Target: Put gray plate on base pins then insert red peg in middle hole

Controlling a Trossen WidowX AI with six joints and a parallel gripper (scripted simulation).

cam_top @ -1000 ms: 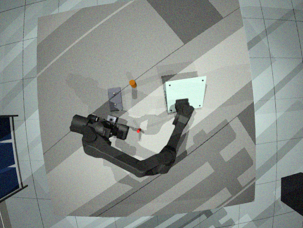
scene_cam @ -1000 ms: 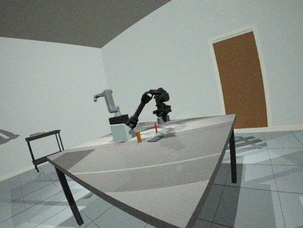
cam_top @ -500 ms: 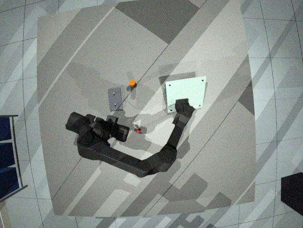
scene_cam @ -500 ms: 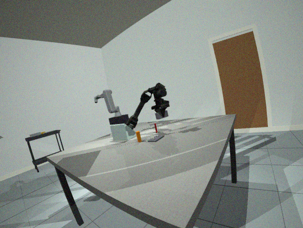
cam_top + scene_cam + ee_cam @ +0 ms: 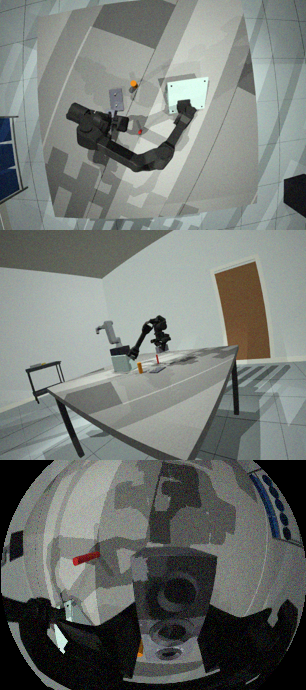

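The base lies 10 mm behind my gripper tip, 100 mm to the right of it and 110 mm below it. From my gripper tip the other things lie so: red peg 120 mm behind, 80 mm to the left, 80 mm below; gray plate 30 mm above; orange cylinder 120 mm behind, 160 mm to the right, 80 mm below.
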